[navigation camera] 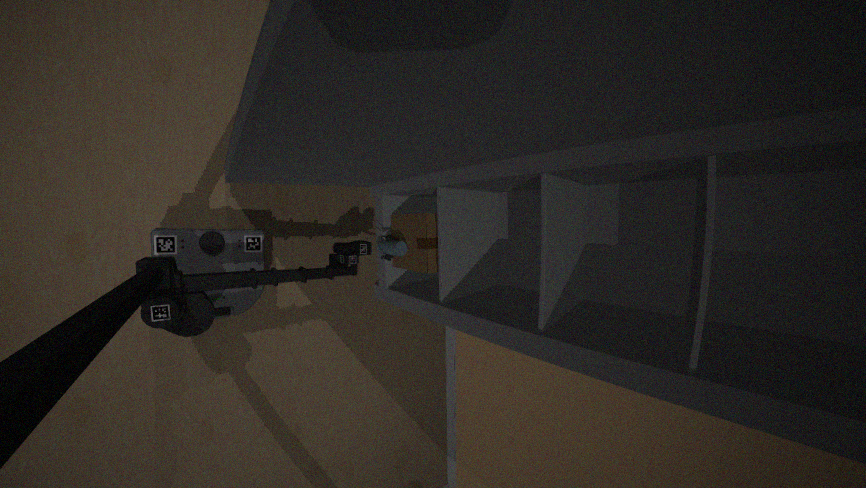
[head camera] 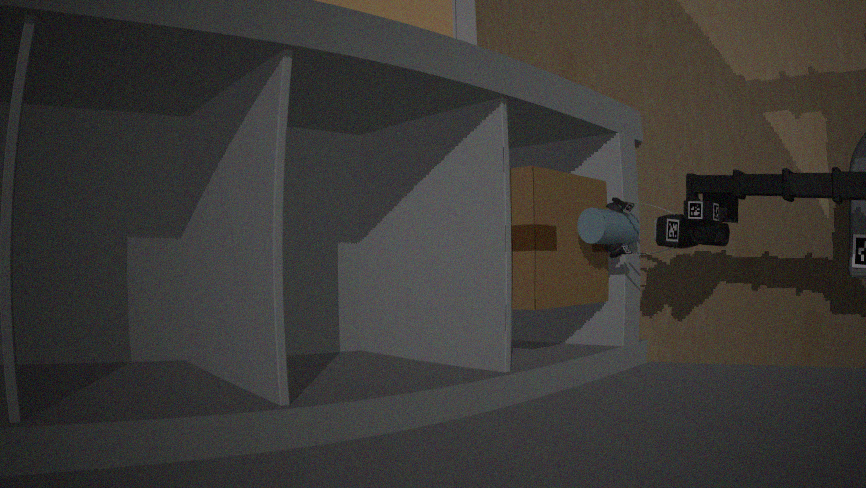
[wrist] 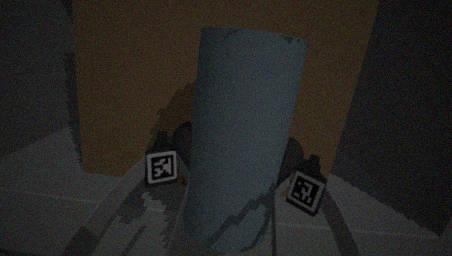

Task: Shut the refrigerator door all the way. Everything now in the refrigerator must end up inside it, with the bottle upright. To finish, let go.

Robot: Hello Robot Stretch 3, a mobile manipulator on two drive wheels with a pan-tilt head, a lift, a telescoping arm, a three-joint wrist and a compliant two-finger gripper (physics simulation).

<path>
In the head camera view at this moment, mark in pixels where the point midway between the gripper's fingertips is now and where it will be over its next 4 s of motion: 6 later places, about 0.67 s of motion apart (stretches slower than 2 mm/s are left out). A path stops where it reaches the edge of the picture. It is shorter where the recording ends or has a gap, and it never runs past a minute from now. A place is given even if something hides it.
My gripper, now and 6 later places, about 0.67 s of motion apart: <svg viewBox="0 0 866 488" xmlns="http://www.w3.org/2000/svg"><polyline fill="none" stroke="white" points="606,227 607,209 607,178 607,146 606,136 606,143 602,142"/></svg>
</path>
